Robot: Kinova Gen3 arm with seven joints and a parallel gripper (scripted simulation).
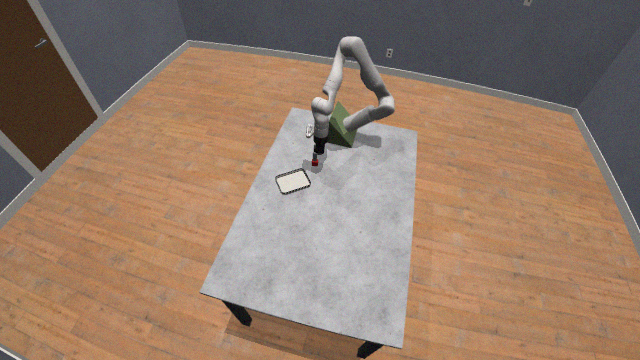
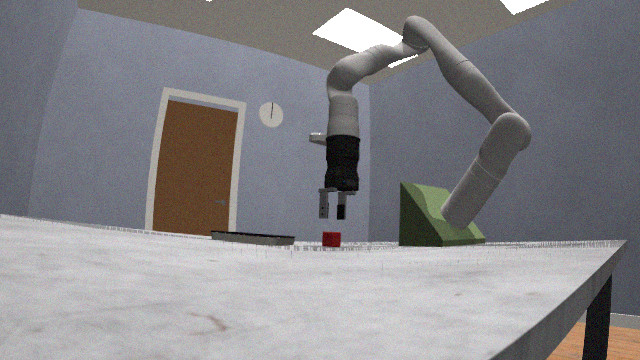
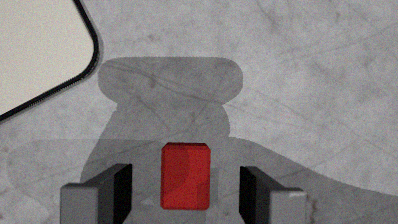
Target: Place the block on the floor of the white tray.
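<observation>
Right now the red block is 60 mm below my hand. Round my hand: white tray: 160 mm ahead, 70 mm to the right, 70 mm below.
</observation>
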